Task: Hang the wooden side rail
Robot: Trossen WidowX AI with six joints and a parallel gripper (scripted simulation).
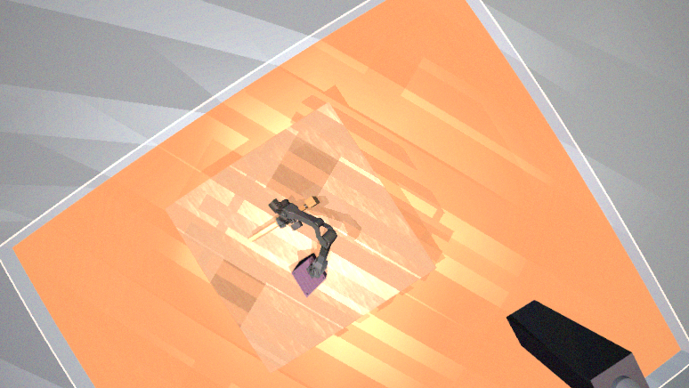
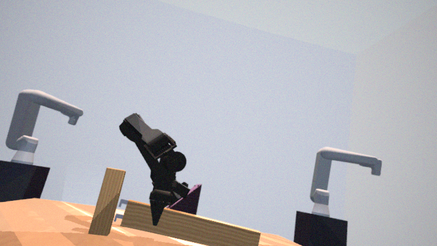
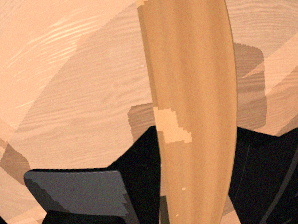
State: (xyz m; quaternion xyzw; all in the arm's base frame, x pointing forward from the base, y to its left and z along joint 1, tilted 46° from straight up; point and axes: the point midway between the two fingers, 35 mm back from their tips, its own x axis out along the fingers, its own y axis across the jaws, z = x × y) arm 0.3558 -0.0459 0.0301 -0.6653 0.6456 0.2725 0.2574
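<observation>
Now: the headboard post 14 cm to the right of my gripper tip and 4 cm above it.
</observation>
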